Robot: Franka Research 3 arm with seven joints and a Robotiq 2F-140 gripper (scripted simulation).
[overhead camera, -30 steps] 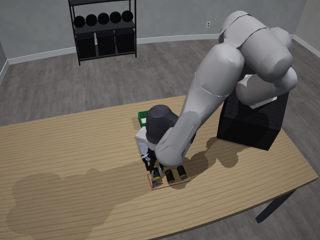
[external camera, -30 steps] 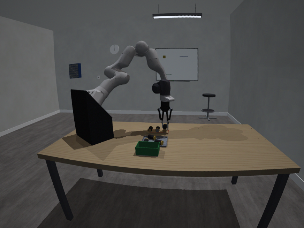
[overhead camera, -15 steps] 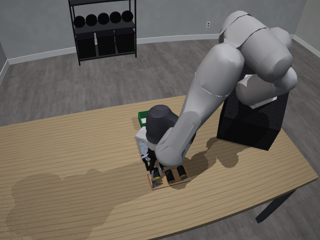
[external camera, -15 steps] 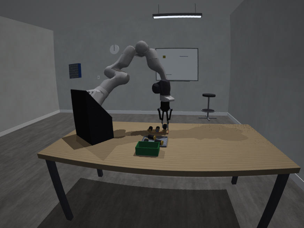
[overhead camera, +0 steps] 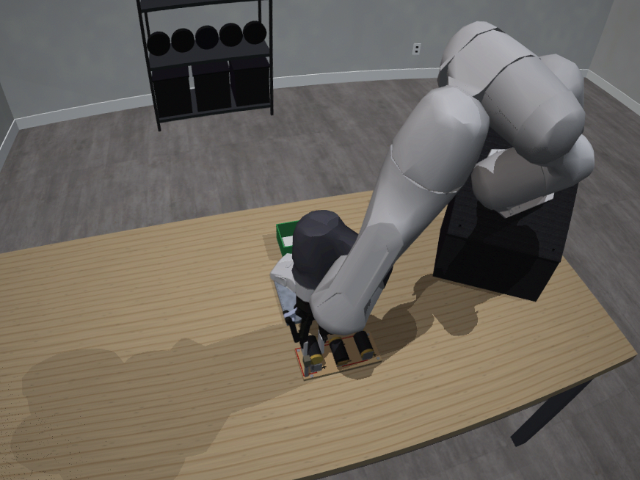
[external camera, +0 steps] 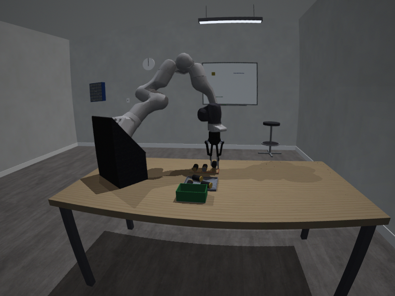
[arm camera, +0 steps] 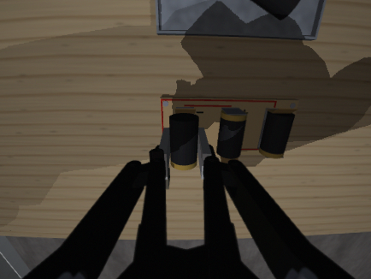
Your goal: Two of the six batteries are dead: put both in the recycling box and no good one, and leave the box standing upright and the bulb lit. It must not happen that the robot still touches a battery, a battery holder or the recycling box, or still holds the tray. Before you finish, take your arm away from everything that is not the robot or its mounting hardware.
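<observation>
The bulb is 1 cm ahead of my hand and 4 cm to the left of it. Round my hand: grey tray 22 cm to the right, 8 cm below; then wooden holder board 6 cm behind, 2 cm to the right, 8 cm below; then thin post 1 cm ahead, 4 cm to the left, 4 cm below.
</observation>
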